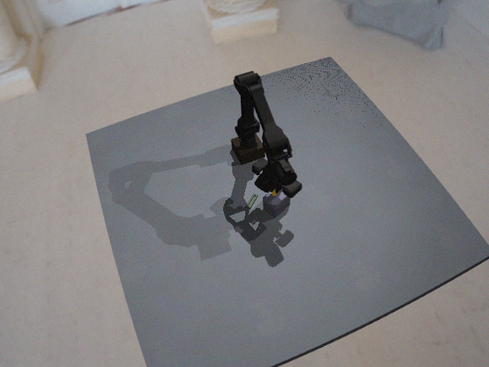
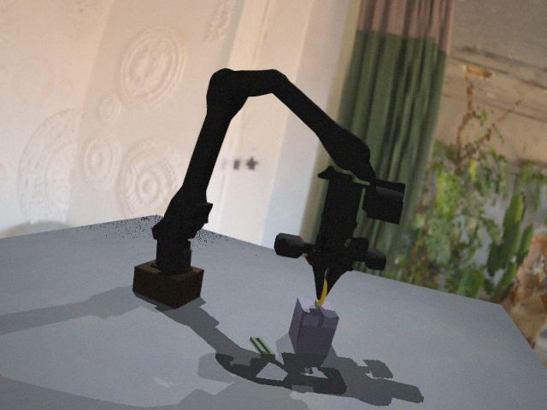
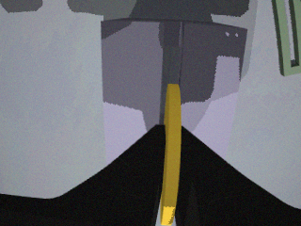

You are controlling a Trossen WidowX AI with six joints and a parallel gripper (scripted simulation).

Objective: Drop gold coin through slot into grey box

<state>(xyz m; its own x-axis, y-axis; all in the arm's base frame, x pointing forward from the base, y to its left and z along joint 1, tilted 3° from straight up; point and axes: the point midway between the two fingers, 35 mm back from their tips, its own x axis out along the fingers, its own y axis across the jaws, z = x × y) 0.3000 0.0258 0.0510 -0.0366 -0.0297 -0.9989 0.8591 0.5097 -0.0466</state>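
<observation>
Now: the gold coin 10 mm above my gripper tip.
</observation>
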